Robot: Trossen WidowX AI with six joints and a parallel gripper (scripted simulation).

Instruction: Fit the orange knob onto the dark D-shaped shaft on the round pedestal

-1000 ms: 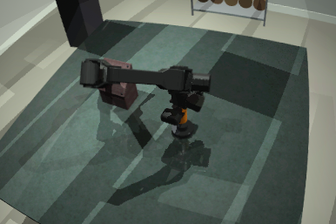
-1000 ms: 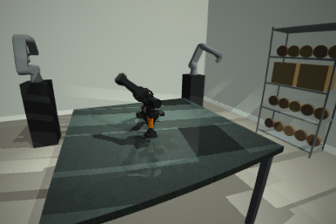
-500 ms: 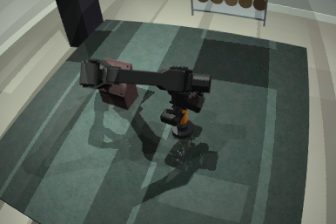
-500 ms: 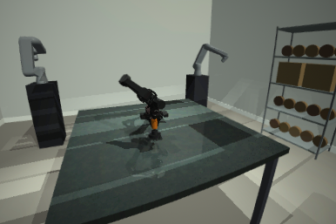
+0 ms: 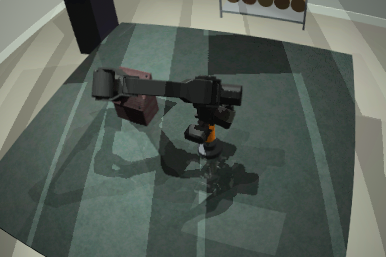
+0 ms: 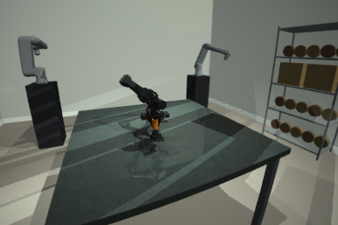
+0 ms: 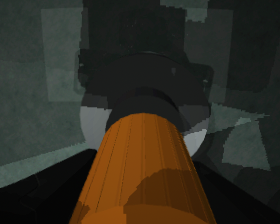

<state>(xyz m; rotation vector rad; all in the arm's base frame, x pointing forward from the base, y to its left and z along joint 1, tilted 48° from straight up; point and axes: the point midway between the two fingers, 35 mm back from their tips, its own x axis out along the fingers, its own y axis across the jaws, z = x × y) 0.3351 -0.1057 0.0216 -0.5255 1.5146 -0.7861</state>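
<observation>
The orange knob is 20 mm above my gripper tip. Round my gripper tip: round pedestal (40 mm below).
</observation>
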